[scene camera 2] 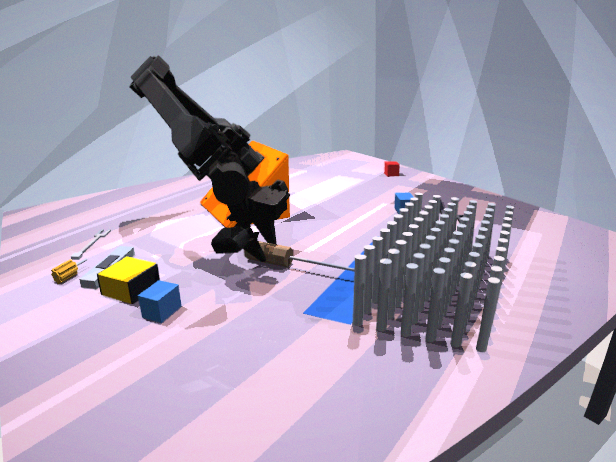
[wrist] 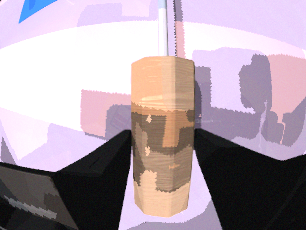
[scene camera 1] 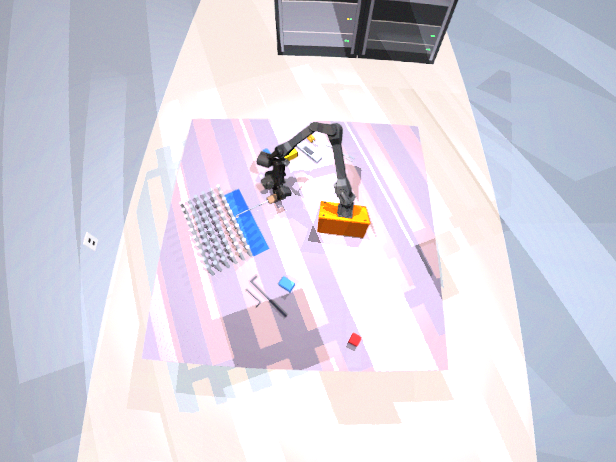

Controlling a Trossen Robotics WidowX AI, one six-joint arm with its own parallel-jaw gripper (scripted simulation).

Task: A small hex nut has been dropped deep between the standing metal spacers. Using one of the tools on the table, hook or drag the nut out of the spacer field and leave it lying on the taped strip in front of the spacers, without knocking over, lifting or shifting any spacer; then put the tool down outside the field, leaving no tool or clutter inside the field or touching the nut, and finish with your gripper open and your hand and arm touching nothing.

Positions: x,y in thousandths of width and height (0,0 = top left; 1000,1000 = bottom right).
Labels:
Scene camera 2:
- gripper: 438,551
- yellow block: 202,607
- blue cube: 256,657
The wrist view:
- gripper: 534,593

